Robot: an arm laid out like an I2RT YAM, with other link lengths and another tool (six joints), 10 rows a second.
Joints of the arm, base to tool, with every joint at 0 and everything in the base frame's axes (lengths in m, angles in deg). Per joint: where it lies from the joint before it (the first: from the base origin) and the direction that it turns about. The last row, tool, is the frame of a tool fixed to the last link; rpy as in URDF.
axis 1: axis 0 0 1 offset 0.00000 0.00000 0.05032
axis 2: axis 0 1 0 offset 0.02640 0.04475 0.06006
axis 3: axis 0 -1 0 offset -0.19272 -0.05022 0.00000
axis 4: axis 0 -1 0 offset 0.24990 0.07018 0.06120
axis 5: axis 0 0 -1 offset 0.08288 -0.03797 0.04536
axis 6: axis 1 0 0 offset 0.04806 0.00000 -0.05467
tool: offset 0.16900 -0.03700 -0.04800 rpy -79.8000 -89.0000 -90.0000
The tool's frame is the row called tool.
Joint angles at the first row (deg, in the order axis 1, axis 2, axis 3, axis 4, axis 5, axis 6):
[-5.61 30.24 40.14 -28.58 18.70 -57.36]
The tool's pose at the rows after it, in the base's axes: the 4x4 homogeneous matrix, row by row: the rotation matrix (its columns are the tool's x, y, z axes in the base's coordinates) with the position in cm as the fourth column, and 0 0 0 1 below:
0.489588, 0.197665, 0.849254, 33.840; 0.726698, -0.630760, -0.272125, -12.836; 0.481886, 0.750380, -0.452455, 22.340; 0, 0, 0, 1
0.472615, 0.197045, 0.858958, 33.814; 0.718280, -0.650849, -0.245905, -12.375; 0.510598, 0.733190, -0.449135, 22.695; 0, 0, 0, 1
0.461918, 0.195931, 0.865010, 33.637; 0.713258, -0.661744, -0.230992, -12.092; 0.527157, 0.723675, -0.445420, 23.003; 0, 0, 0, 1
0.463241, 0.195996, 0.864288, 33.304; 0.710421, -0.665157, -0.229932, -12.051; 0.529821, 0.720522, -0.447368, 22.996; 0, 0, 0, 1
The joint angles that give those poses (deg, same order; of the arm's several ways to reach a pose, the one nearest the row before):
[-5.61 30.89 42.35 -30.52 17.01 -54.74]
[-5.60 30.72 43.62 -31.81 15.64 -53.21]
[-5.61 30.17 44.36 -32.91 14.85 -52.36]
[-5.60 29.39 44.38 -33.87 14.83 -52.10]

